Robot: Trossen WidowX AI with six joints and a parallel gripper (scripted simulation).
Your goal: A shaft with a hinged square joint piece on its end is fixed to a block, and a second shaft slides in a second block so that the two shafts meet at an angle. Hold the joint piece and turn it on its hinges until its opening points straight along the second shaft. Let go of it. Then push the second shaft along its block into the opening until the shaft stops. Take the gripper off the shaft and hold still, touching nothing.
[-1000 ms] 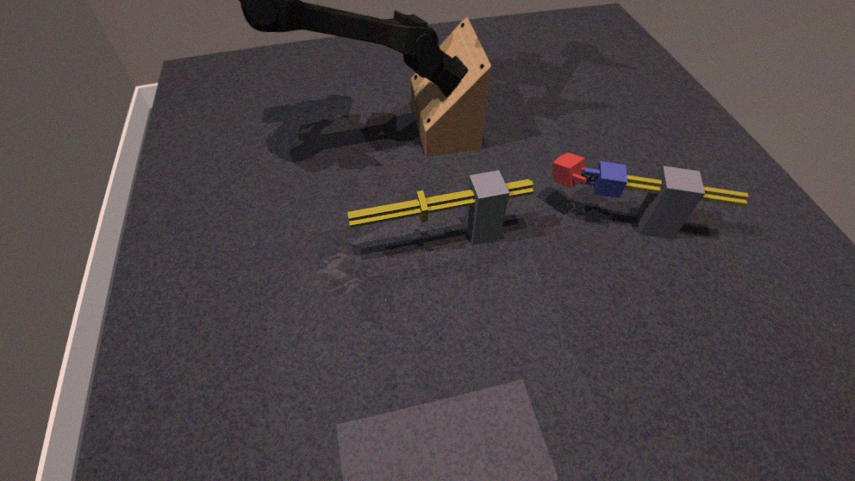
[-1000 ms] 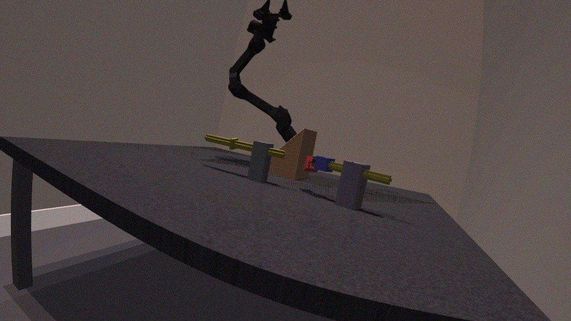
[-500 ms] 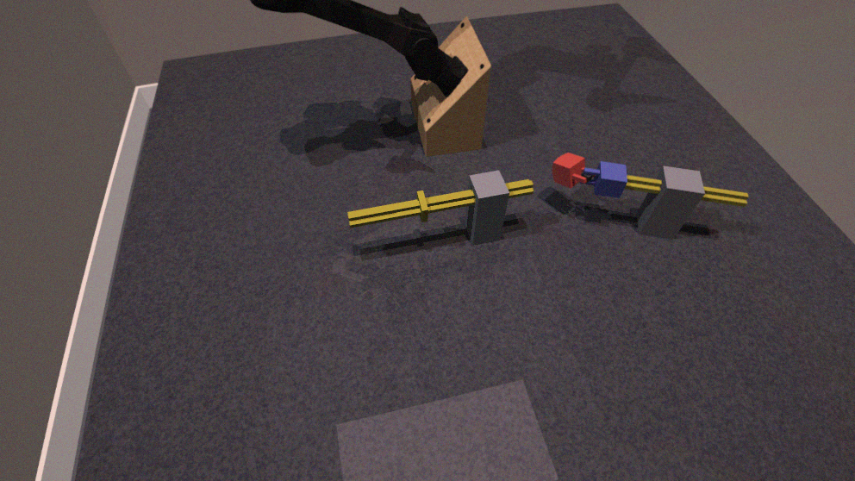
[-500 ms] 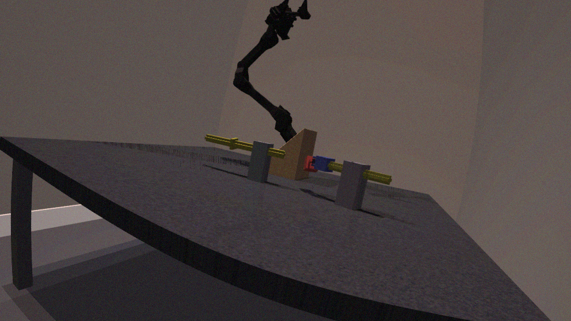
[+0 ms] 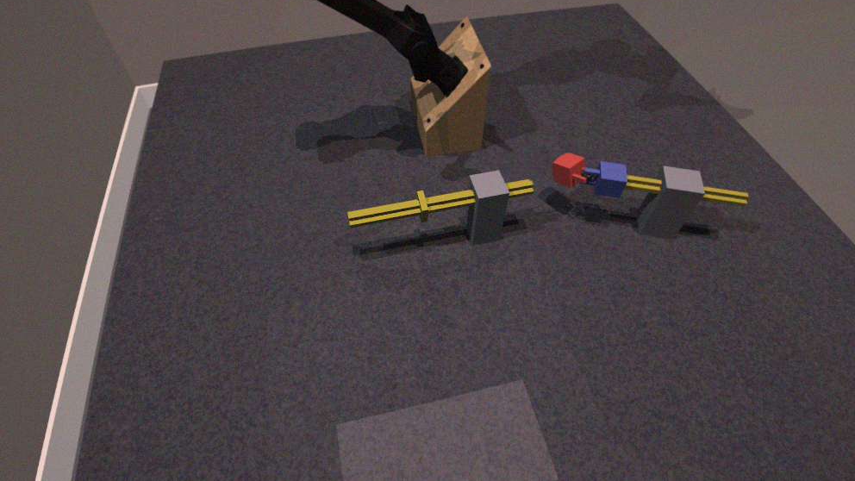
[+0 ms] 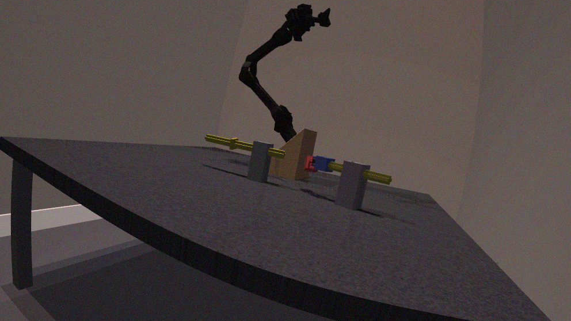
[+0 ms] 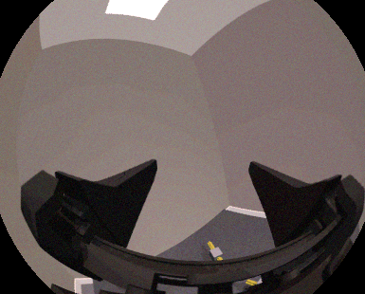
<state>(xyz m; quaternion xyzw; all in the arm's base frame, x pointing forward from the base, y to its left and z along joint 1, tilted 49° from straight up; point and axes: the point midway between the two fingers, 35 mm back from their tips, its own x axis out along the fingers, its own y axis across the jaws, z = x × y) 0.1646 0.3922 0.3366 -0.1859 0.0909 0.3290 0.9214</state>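
Now: gripper tip 140 mm short of the red joint piece, 100 mm to the right of it and 600 mm above it.
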